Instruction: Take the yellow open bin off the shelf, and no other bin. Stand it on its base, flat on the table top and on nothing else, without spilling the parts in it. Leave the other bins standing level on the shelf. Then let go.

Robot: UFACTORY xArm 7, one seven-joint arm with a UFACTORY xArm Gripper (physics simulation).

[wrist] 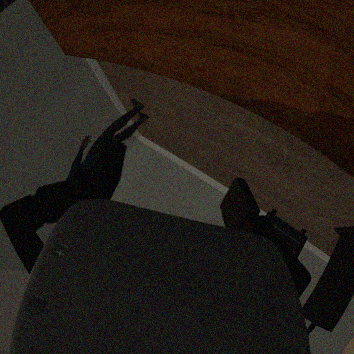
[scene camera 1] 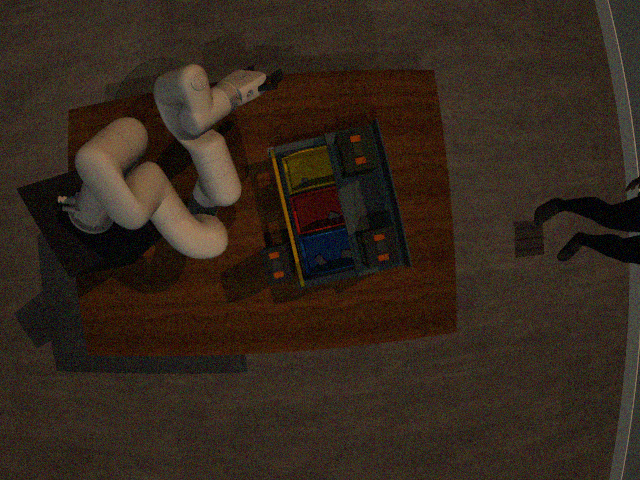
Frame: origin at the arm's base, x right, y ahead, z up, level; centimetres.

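Seen in the pictures: gripper, fingertip midpoint: [wrist: 177,176] [scene camera 1: 267,72]; arm's base, origin of the base link: [scene camera 1: 91,212].
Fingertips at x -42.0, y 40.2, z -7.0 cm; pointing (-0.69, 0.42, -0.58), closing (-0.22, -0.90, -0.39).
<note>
Pixels of each thing's top centre, then the offset from my fingertips to it. "spot": a spot on its surface instead. Level surfaces: height alone.
- yellow open bin, middle of its top: [scene camera 1: 316,166] dx +23.6, dy +16.0, dz -4.8 cm
- shelf, surface spot: [scene camera 1: 287,219] spot: dx +38.1, dy +10.1, dz -6.3 cm
- red bin, middle of its top: [scene camera 1: 324,208] dx +34.2, dy +19.5, dz -4.8 cm
- blue bin, middle of its top: [scene camera 1: 334,250] dx +44.7, dy +23.3, dz -4.8 cm
- dark box, middle of its top: [scene camera 1: 276,265] dx +49.7, dy +9.1, dz +0.3 cm
- wooden table, its level: dz -12.9 cm
The yellow open bin [scene camera 1: 310,170] stands on the shelf [scene camera 1: 287,219] in the scene view, at the upper end of a row of bins, with some dark parts visible low inside it. The red bin [scene camera 1: 316,207] is beside it, and the blue bin [scene camera 1: 325,248] is beyond the red one. All three look level. My gripper [scene camera 1: 272,80] [wrist: 177,176] is open and empty, near the table's upper edge in the scene view, above and left of the yellow bin and apart from it. The bins do not show in the wrist view.
Dark boxes with orange clips stand at the shelf's right side, upper [scene camera 1: 356,167] and lower [scene camera 1: 373,258]. Another dark box [scene camera 1: 276,265] is at its lower left. The wooden table [scene camera 1: 413,299] [wrist: 210,40] extends around the shelf. A person's legs [scene camera 1: 589,206] show at the far right.
</note>
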